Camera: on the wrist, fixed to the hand. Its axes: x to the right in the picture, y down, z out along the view.
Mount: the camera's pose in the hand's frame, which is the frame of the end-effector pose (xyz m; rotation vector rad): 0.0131 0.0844 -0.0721 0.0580 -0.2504 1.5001
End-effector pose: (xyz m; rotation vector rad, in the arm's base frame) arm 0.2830 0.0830 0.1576 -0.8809 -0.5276 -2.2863
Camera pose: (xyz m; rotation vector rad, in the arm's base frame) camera 0.2996 -0.0236 0.1282 -1.0030 0.0513 -0.7978
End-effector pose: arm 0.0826 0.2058 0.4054 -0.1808 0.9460 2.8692
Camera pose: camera 0.0629 0.0963 0.3952 -0.6535 -0.6701 -1.7009
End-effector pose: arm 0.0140 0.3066 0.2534 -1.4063 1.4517 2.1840
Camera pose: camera 0.0019 0.2019 0.2907 -0.1914 -1.7501 -1.6080
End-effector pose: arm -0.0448 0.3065 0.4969 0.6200 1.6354 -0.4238
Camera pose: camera -0.0507 0.4180 0.5016 1.5330 0.5831 0.5448
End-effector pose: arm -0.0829 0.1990 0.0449 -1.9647 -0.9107 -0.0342
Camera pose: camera 0.0014 0.1277 0.0276 -2.1522 0.5816 1.0714
